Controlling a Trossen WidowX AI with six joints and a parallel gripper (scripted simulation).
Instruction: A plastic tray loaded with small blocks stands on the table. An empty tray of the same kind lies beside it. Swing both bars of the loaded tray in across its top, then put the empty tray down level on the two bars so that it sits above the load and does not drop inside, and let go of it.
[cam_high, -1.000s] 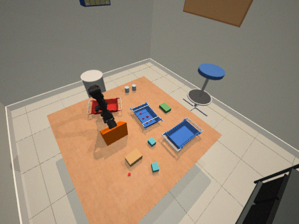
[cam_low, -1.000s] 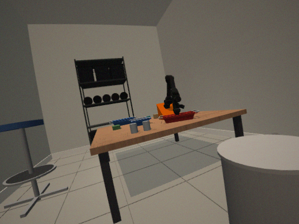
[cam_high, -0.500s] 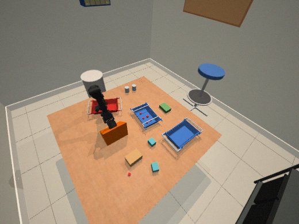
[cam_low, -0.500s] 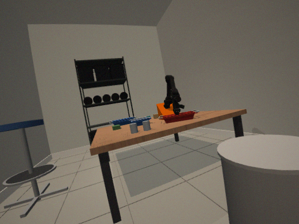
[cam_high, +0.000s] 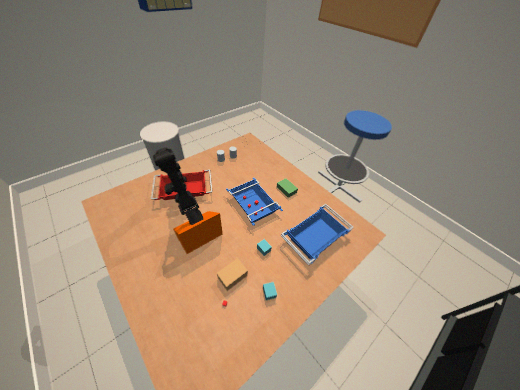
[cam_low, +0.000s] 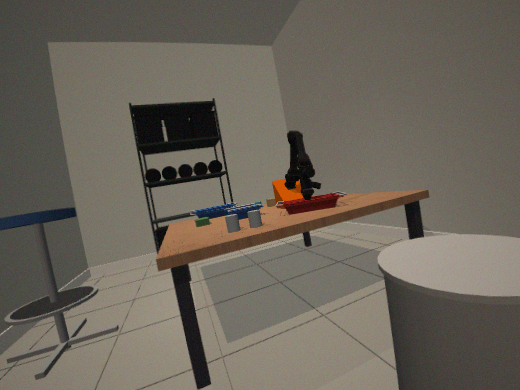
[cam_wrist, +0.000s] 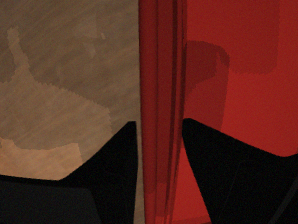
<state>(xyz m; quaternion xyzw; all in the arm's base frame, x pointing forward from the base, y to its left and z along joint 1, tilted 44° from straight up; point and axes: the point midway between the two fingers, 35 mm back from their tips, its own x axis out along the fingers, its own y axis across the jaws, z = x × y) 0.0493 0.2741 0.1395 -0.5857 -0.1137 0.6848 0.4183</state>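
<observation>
Now: gripper tip 40 mm short of the red tray, 70 mm to the right of it and 30 mm below it. The rest, counted from my gripper tip: green block: 580 mm ahead, 320 mm to the right, 10 mm above; then tan block: 30 mm behind, 590 mm to the right, 20 mm above; then small red cube: 130 mm behind, 670 mm to the right.
</observation>
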